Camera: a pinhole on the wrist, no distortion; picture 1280 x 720 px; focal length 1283.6 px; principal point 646.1 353.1 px. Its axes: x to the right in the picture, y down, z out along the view. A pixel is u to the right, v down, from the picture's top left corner.
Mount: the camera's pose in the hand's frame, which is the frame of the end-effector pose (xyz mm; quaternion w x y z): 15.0 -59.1 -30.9 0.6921 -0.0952 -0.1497 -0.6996
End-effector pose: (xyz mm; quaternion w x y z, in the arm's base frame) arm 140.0 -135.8 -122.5 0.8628 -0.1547 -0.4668 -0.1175
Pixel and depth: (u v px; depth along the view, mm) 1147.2 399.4 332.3
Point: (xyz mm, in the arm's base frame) -134.3 -75.6 55.6
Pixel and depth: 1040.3 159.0 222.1
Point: -48.3 -103.1 -43.6
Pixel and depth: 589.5 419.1 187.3
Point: 40.6 -71.1 -41.7
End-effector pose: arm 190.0 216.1 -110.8 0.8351 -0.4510 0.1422 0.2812
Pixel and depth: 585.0 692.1 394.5
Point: 200.8 571.2 -29.8
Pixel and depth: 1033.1 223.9 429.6
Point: 153.4 523.2 171.2
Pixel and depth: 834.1 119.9 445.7
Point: 84.4 531.0 139.9
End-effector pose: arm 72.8 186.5 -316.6 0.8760 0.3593 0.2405 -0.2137
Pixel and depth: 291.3 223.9 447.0
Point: 231.5 84.1 42.6
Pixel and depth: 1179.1 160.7 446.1
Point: 76.9 -174.2 -29.5
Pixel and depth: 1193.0 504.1 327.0
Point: 137.7 -108.4 -168.6
